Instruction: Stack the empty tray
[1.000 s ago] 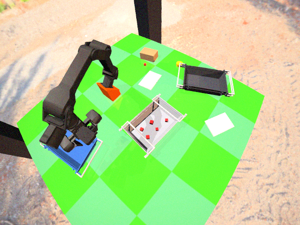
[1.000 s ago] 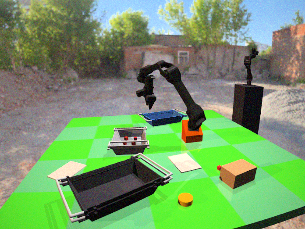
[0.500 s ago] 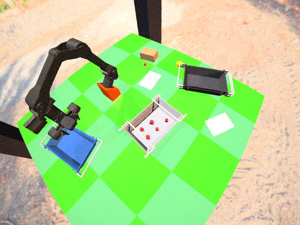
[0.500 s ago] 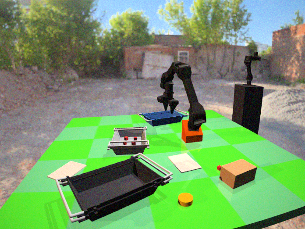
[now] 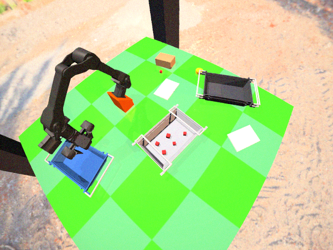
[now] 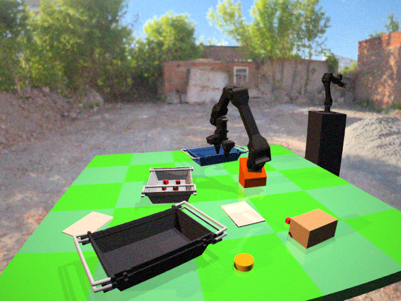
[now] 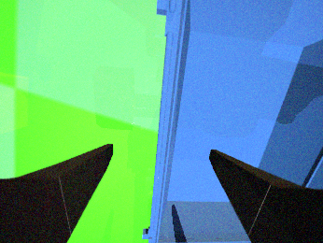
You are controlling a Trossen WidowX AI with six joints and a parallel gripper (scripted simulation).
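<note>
Right now the blue tray is 30 mm ahead of my gripper tip and 80 mm to the right of it. The rest, counted from my gripper tip: cardboard box (170 mm behind, 720 mm to the left, 20 mm below); then yellow disc (60 mm ahead, 810 mm to the left, 40 mm below).
</note>
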